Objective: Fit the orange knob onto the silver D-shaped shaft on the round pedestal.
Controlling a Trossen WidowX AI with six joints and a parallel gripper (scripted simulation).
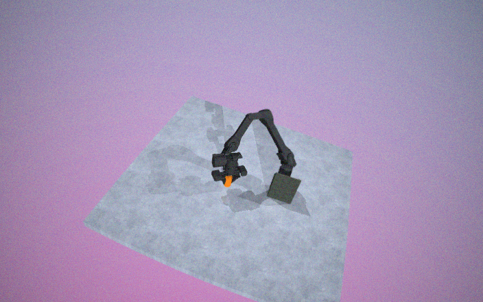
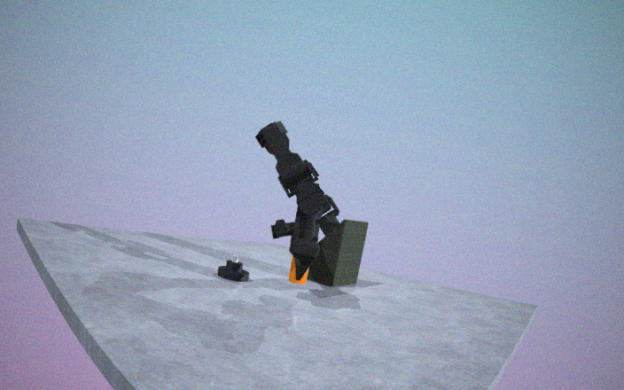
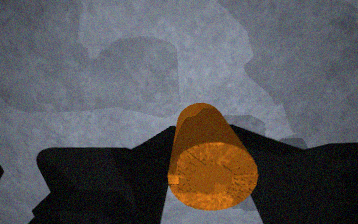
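Now: gripper tip 190 mm to the left of the round pedestal, 20 mm short of it and 20 mm above it. Round my gripper tip: orange knob: 40 mm above.
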